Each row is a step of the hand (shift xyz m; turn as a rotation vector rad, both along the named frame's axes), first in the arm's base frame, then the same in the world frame.
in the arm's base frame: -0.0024 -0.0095 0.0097 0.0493 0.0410 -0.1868
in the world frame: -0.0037 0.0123 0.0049 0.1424 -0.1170 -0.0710
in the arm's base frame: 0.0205 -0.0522 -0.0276 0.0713 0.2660 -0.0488
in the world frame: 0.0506 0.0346 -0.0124 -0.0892 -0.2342 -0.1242
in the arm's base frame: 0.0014 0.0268 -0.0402 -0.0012 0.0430 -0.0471
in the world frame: 0.0214 -0.0423 -0.0097 0.0192 -0.0599 -0.0108
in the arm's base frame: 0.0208 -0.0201 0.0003 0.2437 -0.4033 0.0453
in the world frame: 0.0104 0.0214 -0.0165 0.1693 0.4128 -0.1583
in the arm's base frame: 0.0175 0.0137 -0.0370 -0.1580 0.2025 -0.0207
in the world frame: 0.0256 -0.0263 -0.0227 -0.0877 -0.2135 0.1145
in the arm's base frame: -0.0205 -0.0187 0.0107 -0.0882 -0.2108 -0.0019
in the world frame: -0.0004 0.0169 0.0245 0.1049 0.1590 0.1262
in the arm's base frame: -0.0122 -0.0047 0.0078 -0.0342 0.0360 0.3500
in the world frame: -0.0047 0.0053 0.0135 -0.3217 0.1359 0.0547
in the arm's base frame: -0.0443 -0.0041 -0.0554 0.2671 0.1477 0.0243
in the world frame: 0.0488 -0.0330 0.0397 -0.0880 -0.0581 -0.2875
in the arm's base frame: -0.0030 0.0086 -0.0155 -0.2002 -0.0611 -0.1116
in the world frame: 0.0090 -0.0156 0.0001 0.1219 -0.0446 0.1986
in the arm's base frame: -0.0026 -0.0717 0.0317 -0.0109 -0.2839 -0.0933
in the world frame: 0.0084 0.0757 0.0187 0.2226 0.1913 0.0571
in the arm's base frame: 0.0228 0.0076 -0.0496 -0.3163 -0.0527 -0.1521
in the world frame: 0.0397 -0.0263 -0.0277 0.1496 -0.0955 0.3073
